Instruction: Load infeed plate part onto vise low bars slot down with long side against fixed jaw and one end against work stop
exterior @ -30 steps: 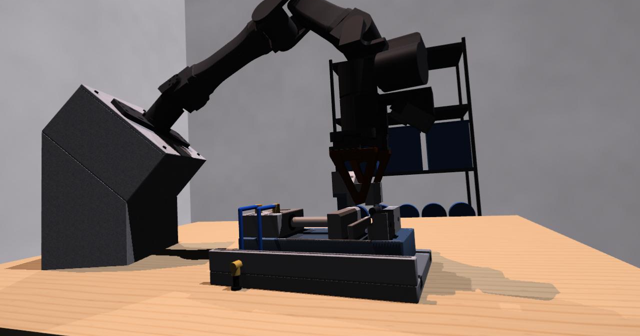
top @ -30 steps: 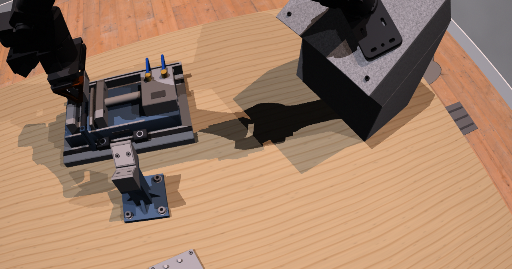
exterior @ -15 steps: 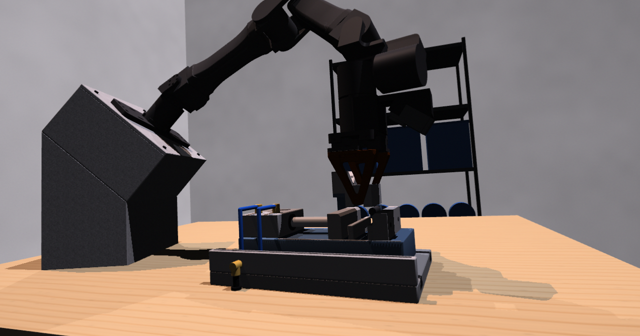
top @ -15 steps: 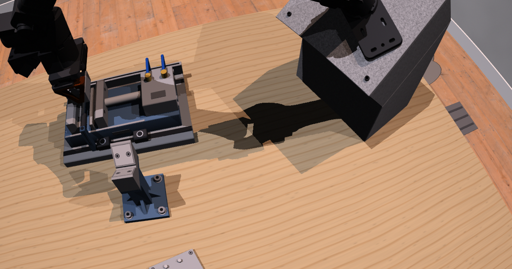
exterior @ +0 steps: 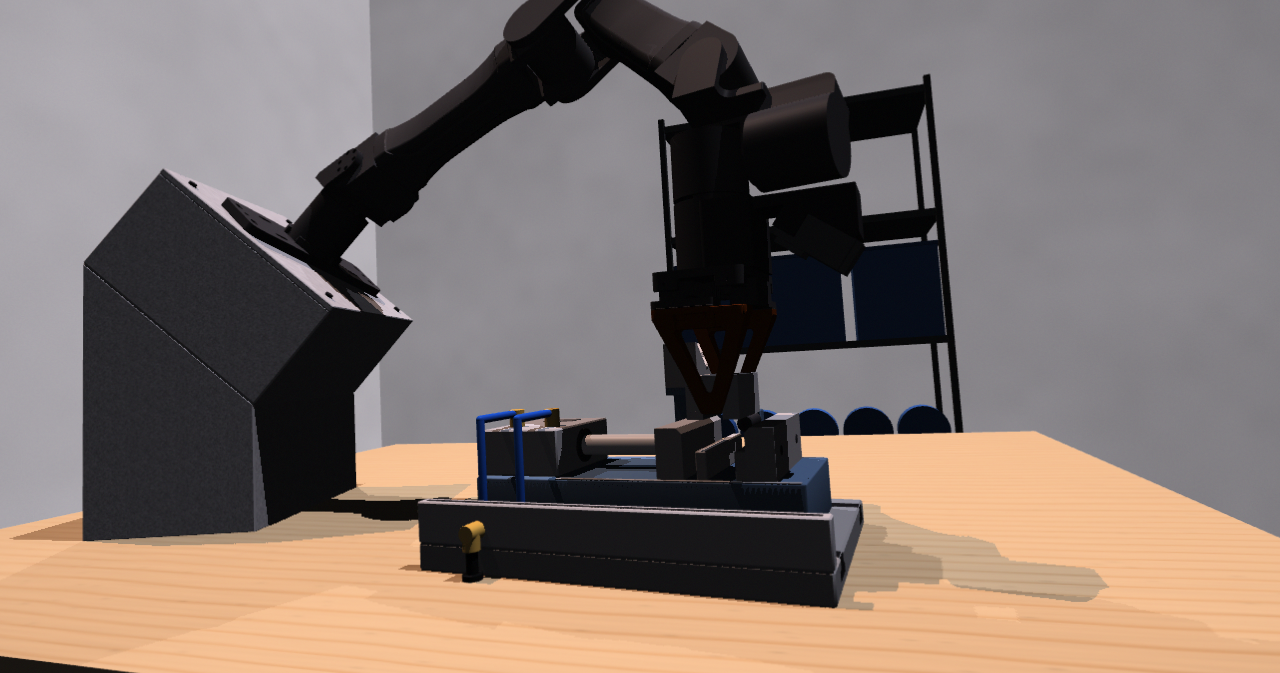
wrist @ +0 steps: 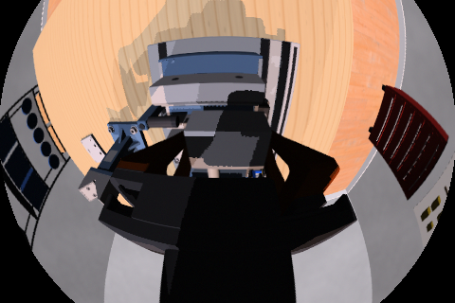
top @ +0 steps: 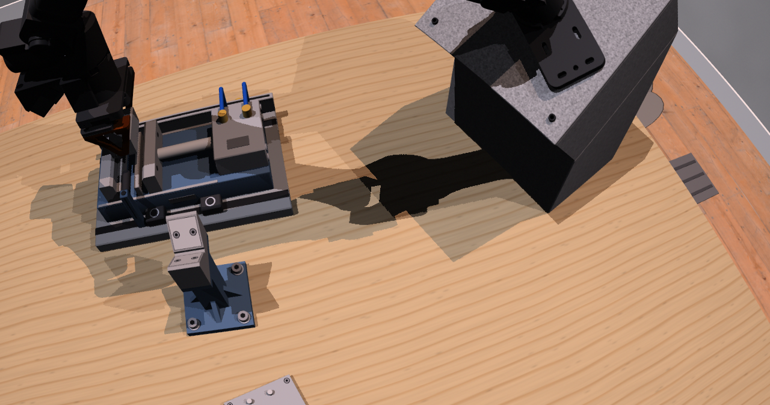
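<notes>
My hand is right at the grey part. Round my hand: moving jaw 4 cm behind, 2 cm to the left, 4 cm below; then work stop rod 1 cm behind, 7 cm to the left, 2 cm below; then fixed jaw 3 cm ahead, 2 cm to the left, 4 cm below.
</notes>
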